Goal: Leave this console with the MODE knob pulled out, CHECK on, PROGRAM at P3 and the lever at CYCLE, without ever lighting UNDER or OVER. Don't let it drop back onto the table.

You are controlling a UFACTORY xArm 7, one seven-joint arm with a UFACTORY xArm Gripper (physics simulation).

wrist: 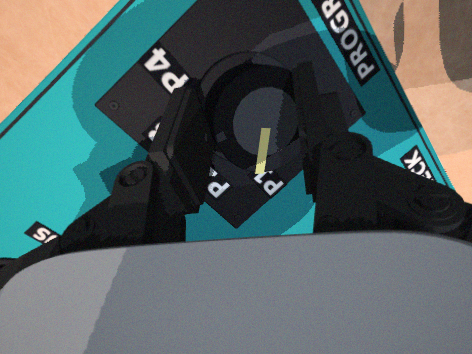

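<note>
The PROGRAM knob (pixel 257 112) is a dark round dial with a yellow pointer line (pixel 263 150). It stands on a dark square plate (pixel 237 212) on the teal console (pixel 45 175). My gripper (pixel 248 107) is shut on the knob, one finger on each side. The pointer line ends beside the P1 label (pixel 270 184), on the side of a partly hidden P label (pixel 218 187). The P4 label (pixel 165 70) is at the upper left. Another label behind the left finger is mostly hidden. The MODE knob and the lever do not show in the wrist view.
The PROGRAM label (pixel 350 42) runs along the console's right edge. Part of the CHECK label (pixel 415 162) shows behind the right finger linkage, and part of the STATUS label (pixel 44 233) at the lower left. A tan table (pixel 450 130) lies beyond the console's edges.
</note>
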